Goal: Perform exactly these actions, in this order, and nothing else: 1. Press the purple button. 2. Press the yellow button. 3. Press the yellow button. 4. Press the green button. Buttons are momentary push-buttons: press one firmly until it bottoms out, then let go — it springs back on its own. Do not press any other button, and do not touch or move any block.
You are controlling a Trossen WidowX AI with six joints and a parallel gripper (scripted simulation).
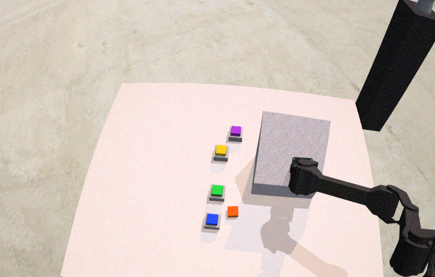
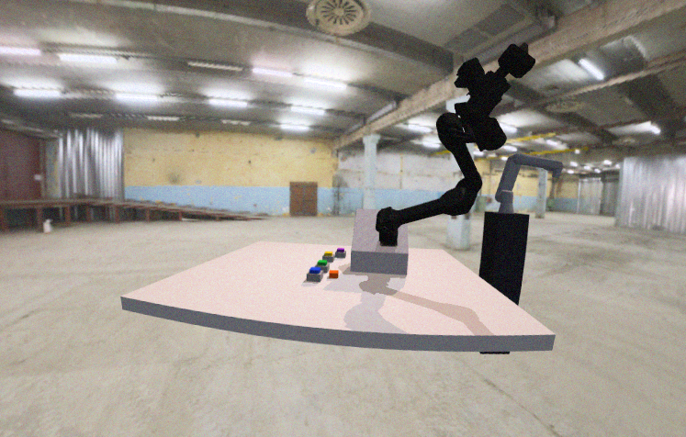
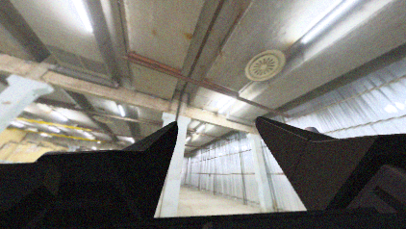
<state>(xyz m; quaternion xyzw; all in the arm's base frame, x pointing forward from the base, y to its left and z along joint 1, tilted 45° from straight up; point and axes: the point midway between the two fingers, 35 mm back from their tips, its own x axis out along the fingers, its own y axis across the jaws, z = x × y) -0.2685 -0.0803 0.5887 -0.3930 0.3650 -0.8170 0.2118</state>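
Now: gripper tip 600 mm above the purple button, 540 mm to the left of it and 490 mm short of it. From my gripper tip the other things lie so: green button (600 mm below, 520 mm ahead, 310 mm to the right); blue button (600 mm below, 520 mm ahead, 210 mm to the right); small orange block (620 mm below, 470 mm ahead, 250 mm to the right).
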